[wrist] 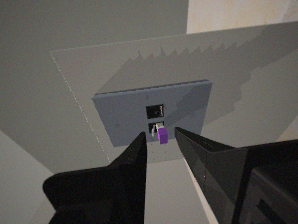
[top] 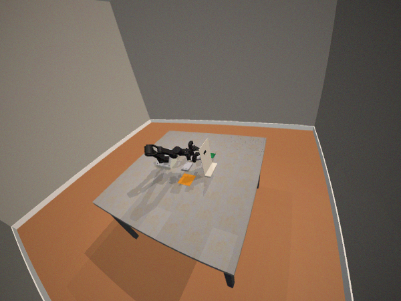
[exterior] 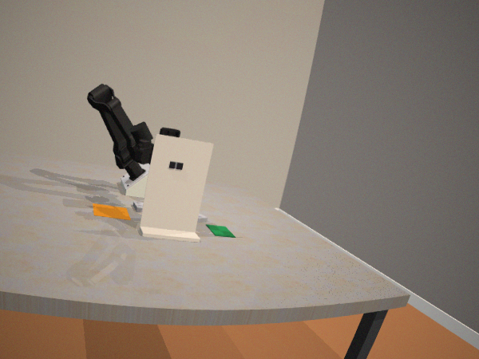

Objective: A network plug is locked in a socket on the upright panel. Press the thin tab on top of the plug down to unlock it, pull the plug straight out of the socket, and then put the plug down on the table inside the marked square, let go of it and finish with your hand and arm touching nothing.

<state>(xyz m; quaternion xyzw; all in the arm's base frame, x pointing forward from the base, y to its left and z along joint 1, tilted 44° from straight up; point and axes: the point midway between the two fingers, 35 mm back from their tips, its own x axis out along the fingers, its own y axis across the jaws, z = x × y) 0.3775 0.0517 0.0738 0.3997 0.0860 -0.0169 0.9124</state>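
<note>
Now: gripper tip 1 cm short of the network plug. From my gripper tip the other things lie so: orange marked square (13 cm behind, 15 cm to the right, 20 cm below); then upright cream panel (3 cm ahead, 1 cm to the right, 7 cm below).
</note>
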